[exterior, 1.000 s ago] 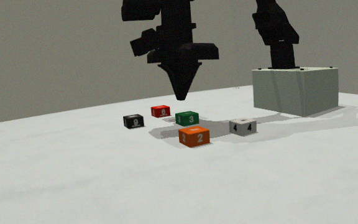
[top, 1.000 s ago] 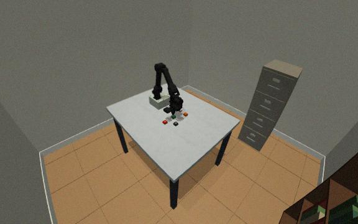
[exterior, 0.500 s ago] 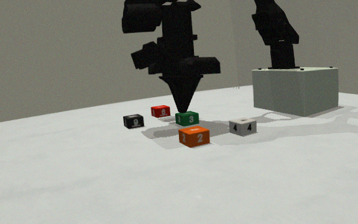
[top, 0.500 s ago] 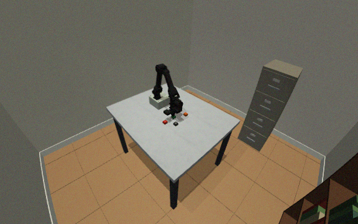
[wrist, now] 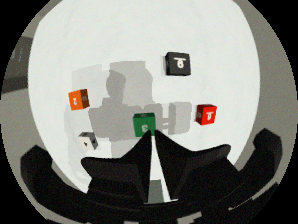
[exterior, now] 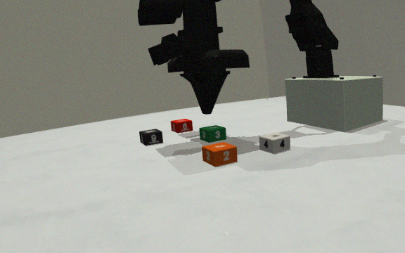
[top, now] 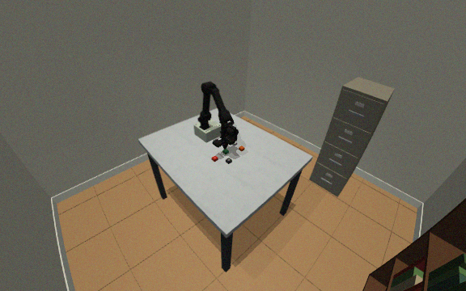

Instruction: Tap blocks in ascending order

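Right now the green block is 3 cm below my gripper tip and 1 cm to the left of it. Also, from my gripper tip: orange block: 12 cm to the left, 6 cm ahead, 3 cm below; red block: 10 cm to the right, 3 cm below; black block: 8 cm ahead, 5 cm to the right, 3 cm below.
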